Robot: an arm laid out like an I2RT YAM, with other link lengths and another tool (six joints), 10 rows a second.
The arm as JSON. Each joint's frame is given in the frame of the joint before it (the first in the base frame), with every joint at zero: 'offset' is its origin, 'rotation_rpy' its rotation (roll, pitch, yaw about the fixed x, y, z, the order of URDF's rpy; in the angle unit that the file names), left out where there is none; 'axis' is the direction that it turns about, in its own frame. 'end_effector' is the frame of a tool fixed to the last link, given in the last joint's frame.
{
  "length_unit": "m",
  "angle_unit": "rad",
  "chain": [
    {
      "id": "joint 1",
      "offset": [
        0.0,
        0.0,
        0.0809
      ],
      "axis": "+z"
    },
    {
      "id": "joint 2",
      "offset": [
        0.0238,
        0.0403,
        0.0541
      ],
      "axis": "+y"
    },
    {
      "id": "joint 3",
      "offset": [
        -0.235,
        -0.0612,
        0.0
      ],
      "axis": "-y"
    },
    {
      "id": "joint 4",
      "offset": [
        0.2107,
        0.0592,
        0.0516
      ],
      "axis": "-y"
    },
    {
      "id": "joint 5",
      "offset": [
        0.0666,
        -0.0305,
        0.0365
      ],
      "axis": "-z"
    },
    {
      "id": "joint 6",
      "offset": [
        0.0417,
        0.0,
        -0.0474
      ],
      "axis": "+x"
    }
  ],
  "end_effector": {
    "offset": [
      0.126,
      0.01,
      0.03
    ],
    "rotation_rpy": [
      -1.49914,
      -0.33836,
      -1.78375
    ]
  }
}
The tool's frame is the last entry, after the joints.
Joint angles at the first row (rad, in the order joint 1, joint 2, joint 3, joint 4, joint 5, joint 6):
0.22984, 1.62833, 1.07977, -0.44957, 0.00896, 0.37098
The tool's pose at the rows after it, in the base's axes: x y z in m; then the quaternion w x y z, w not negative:
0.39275, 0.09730, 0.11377, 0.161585, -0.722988, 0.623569, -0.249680
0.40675, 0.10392, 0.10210, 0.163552, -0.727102, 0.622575, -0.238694
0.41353, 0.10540, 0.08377, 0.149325, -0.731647, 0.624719, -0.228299
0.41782, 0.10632, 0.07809, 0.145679, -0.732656, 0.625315, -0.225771
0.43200, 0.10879, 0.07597, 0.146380, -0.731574, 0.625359, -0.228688
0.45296, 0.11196, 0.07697, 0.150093, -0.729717, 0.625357, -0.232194
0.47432, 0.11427, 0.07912, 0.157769, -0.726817, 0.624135, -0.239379
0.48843, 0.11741, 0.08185, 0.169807, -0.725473, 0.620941, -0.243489
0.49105, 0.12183, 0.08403, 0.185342, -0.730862, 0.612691, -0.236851
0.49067, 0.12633, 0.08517, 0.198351, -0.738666, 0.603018, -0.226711
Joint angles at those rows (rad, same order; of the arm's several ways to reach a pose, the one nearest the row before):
0.22869, 1.69930, 1.13473, -0.42975, 0.00400, 0.36602
0.22793, 1.78399, 1.18696, -0.40874, -0.01736, 0.36564
0.22792, 1.86028, 1.21978, -0.40188, -0.01698, 0.36640
0.22793, 1.89194, 1.24038, -0.39997, -0.01660, 0.36679
0.22755, 1.94914, 1.30671, -0.40415, -0.01278, 0.36640
0.22374, 2.02506, 1.41624, -0.42708, -0.01316, 0.36412
0.21801, 2.09564, 1.52076, -0.43927, -0.01393, 0.35839
0.21380, 2.13760, 1.58370, -0.43584, -0.02537, 0.35190
0.20771, 2.14178, 1.58979, -0.42364, -0.06313, 0.33551
0.20160, 2.14179, 1.58978, -0.41942, -0.10472, 0.31566

